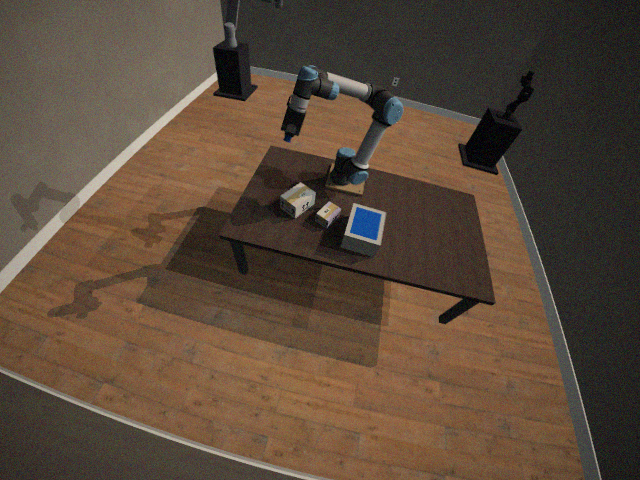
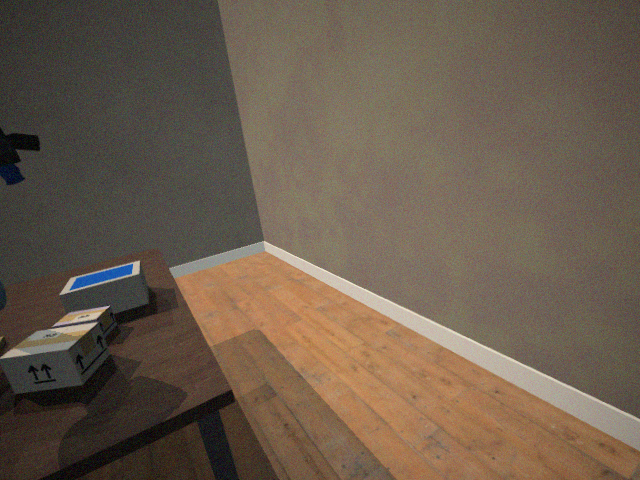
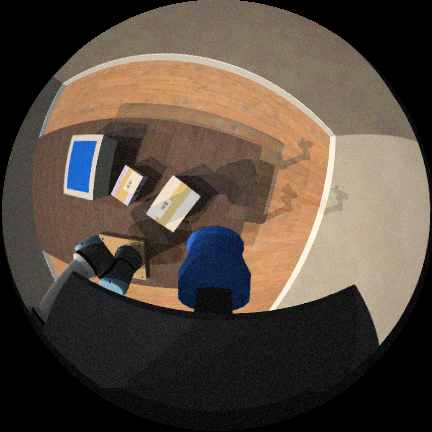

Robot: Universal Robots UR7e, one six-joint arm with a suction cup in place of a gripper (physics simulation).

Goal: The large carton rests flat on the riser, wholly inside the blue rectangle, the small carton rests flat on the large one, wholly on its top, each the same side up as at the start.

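The large carton [image 1: 298, 200] [image 2: 49, 359] [image 3: 173, 203], white with a tan band, rests flat on the table, its arrows pointing up. The small carton [image 1: 327, 214] [image 2: 90, 316] [image 3: 128, 185], white and tan with purplish edges, lies flat on the table between the large carton and the riser. The riser [image 1: 359, 243] [image 2: 105, 298] [image 3: 103, 167] is a grey box with the blue rectangle [image 1: 366, 223] [image 2: 101, 276] [image 3: 81, 166] on its top, which bears no carton. My suction gripper [image 1: 287, 138] [image 2: 12, 178] [image 3: 215, 240] is open, with nothing on its blue cup, high above the table's end and away from both cartons.
The dark wooden table [image 1: 429, 237] [image 2: 170, 351] [image 3: 210, 142] bears everything. The arm's base stands on a wooden plate [image 1: 345, 189] [image 3: 141, 245] behind the cartons. Two black pedestals [image 1: 232, 69] [image 1: 491, 139] with other arms stand on the floor beyond the table.
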